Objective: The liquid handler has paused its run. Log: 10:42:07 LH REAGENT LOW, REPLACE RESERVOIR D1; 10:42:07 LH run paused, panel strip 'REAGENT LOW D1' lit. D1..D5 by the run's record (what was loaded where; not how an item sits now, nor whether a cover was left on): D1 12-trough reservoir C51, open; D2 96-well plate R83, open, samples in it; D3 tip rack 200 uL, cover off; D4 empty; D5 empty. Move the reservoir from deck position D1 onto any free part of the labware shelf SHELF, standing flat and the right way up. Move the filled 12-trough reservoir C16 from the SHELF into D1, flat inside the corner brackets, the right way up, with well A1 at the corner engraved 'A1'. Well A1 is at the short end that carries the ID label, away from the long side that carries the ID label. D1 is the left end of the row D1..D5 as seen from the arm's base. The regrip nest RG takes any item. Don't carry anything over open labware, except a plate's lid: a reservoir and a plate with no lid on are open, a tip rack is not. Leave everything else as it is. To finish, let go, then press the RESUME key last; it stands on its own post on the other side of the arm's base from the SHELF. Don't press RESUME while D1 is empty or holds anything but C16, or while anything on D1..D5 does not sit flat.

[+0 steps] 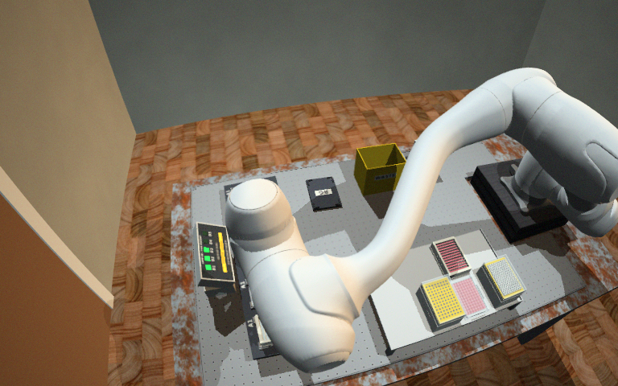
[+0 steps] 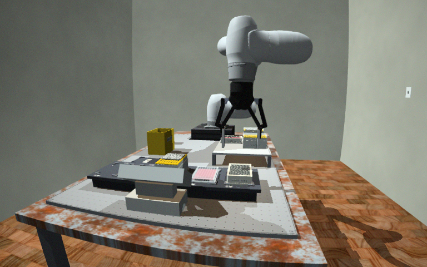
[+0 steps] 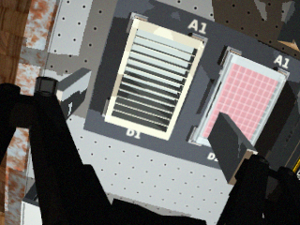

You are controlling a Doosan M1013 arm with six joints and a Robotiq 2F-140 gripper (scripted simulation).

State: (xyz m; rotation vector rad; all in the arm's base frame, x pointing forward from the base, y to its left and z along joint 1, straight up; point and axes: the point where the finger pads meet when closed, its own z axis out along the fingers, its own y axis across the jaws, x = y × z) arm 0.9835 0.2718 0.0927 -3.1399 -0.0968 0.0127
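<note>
Right now my hand is 12 cm above the cream 12-trough reservoir. Also, from my hand: shelf label (48 cm behind, 19 cm to the right, 18 cm below); then yellow tip rack (24 cm to the right, 9 cm below, 2 cm ahead); then white shelf (49 cm behind, 12 cm below, 2 cm to the right).
</note>
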